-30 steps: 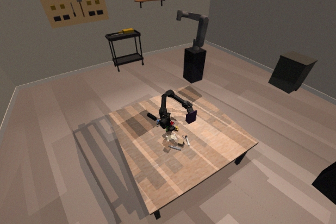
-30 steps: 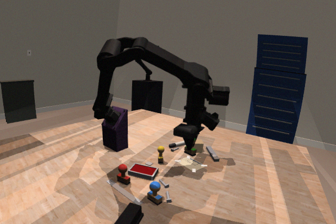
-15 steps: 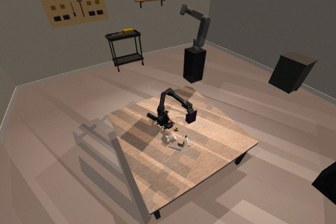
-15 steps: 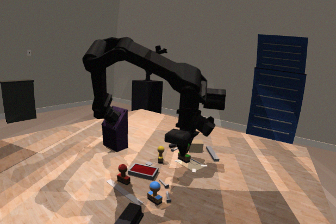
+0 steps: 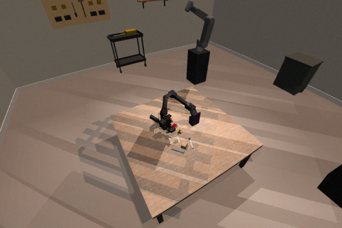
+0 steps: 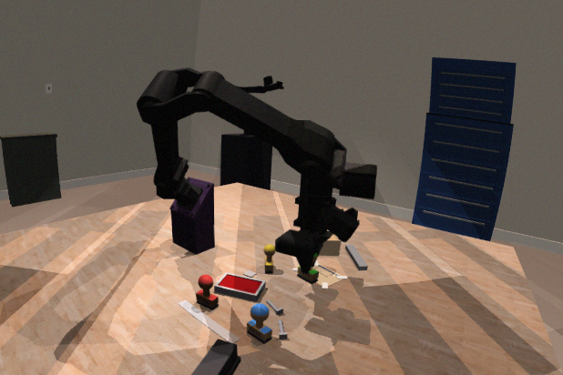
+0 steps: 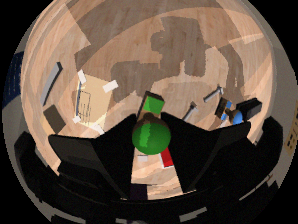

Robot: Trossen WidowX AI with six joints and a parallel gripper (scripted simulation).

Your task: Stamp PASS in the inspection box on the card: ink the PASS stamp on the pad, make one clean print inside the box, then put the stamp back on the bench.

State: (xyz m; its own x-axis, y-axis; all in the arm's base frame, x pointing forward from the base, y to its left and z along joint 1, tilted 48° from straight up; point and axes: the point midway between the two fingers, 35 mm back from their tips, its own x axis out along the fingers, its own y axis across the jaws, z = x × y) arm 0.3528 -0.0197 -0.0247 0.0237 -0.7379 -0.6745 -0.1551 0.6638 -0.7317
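Right now the green-knobbed stamp is right at my gripper tip. Also, from my gripper tip: yellow-knobbed stamp 120 mm behind, 40 mm to the left, 40 mm below; red ink pad 110 mm behind, 70 mm to the right, 60 mm below; pale card 100 mm to the left, 60 mm below, 20 mm behind.
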